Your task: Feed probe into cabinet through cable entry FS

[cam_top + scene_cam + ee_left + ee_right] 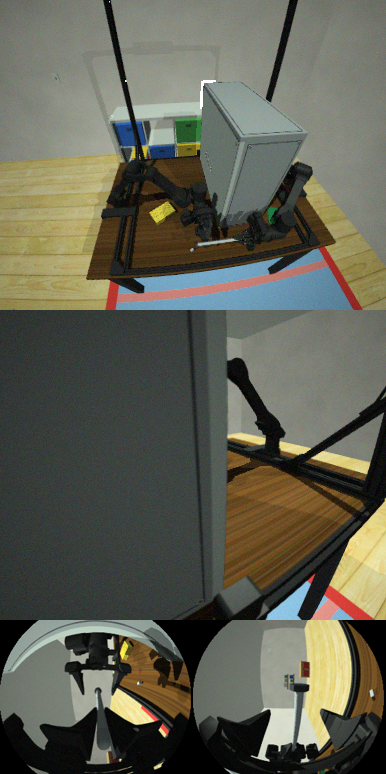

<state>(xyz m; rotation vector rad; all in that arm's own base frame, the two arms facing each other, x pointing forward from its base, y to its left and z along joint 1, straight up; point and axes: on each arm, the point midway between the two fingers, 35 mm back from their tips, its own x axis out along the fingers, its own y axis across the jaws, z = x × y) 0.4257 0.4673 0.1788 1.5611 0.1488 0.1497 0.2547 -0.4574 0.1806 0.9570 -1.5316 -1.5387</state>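
My right gripper is now 3 cm short of the probe and 6 cm to the right of it.
My left gripper is now 80 mm to the left of the probe.
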